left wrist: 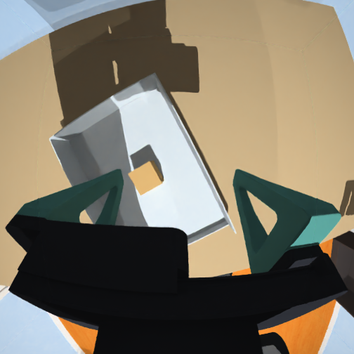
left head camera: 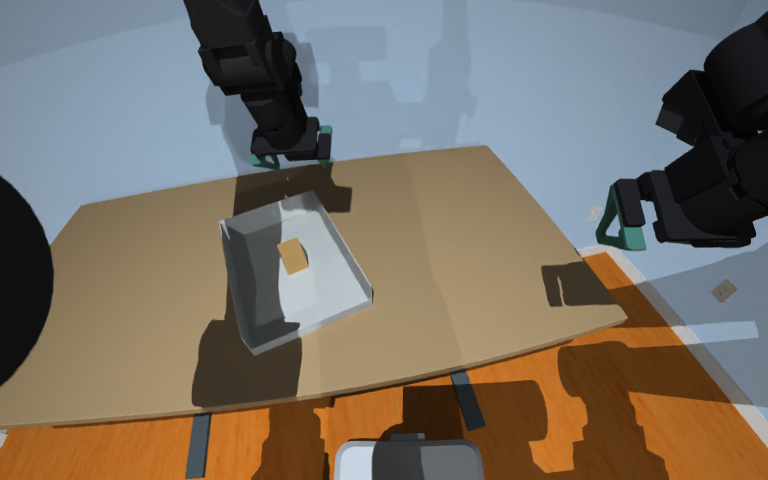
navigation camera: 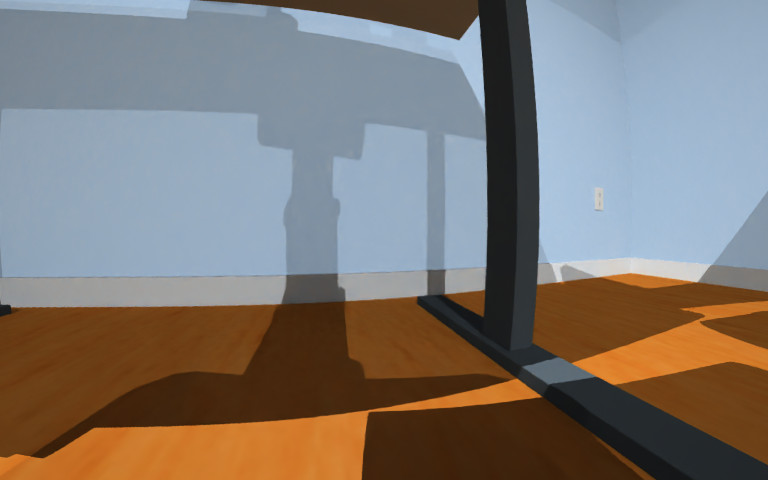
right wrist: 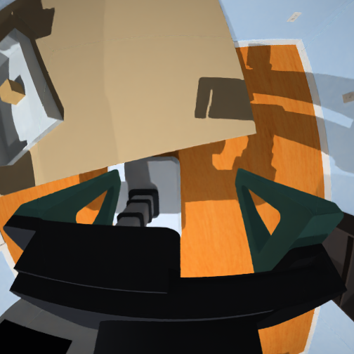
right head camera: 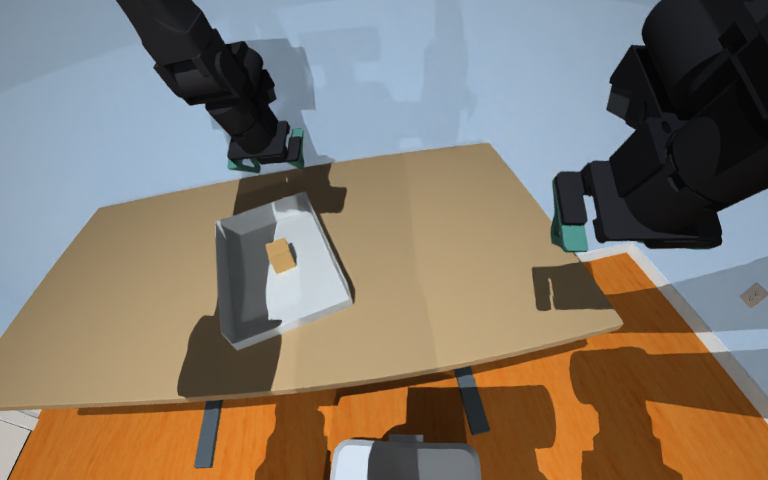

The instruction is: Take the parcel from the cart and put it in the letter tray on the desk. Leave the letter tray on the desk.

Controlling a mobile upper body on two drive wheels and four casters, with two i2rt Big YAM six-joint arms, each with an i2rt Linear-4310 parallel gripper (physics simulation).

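Frame: origin at the left arm's base, x ahead, y left, z up, level; millimetres.
Seen in the pictures: left gripper, fingertip midpoint: (left head camera: 302, 166) (right head camera: 281, 168); right gripper, fingertip midpoint: (left head camera: 633, 237) (right head camera: 595, 236).
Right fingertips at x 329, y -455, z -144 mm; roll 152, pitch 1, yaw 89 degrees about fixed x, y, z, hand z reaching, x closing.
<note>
Offsets run from my right fingertips to a thing's middle. Level surfaces: height alone.
The parcel, a small tan box {dx +240, dy +510, dz -285 mm} (left head camera: 292, 255) (right head camera: 280, 255) (left wrist: 146, 178) (right wrist: 12, 92), lies inside the letter tray, on its floor. The light grey letter tray {dx +226, dy +520, dz -281 mm} (left head camera: 334, 291) (right head camera: 317, 288) (left wrist: 175, 135) (right wrist: 30, 120) stands on the tan desk {dz -316 mm} (left head camera: 407, 254) (right head camera: 390, 254) (left wrist: 235, 100) (right wrist: 150, 60). My left gripper (left head camera: 293, 164) (right head camera: 270, 165) (left wrist: 177, 175) is open and empty, above the desk and apart from the tray and the parcel. My right gripper (right wrist: 177, 175) is open and empty, near the desk's right end. The cart does not show in these views.
Dark desk legs show below the top, one upright (navigation camera: 509, 169) close in the navigation camera with a long foot (navigation camera: 572, 379) on the orange floor {dz -1266 mm} (navigation camera: 198, 452). The robot's grey base (left head camera: 430, 461) (right head camera: 424, 461) is at the desk's near edge. A pale blue wall (navigation camera: 141, 198) stands behind the desk.
</note>
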